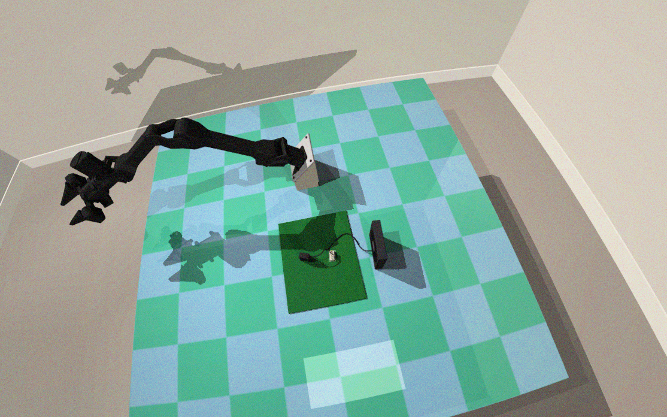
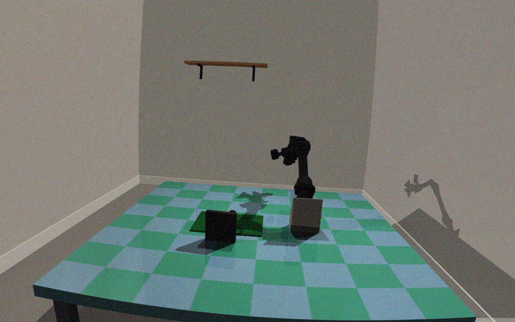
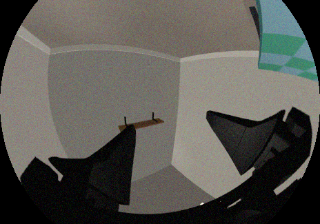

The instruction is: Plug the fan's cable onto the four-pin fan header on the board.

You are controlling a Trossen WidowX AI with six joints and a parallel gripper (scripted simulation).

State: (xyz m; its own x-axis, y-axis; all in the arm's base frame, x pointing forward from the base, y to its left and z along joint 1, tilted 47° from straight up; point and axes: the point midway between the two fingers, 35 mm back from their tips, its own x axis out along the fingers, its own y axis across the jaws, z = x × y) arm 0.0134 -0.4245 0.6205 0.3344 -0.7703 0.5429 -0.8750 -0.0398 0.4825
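My gripper tip is 310 mm short of the black plug, 690 mm to the right of it and 200 mm above it. The rest, counted from my gripper tip: dark green board 320 mm ahead, 730 mm to the left, 240 mm below; then black fan 360 mm ahead, 900 mm to the left, 160 mm below.
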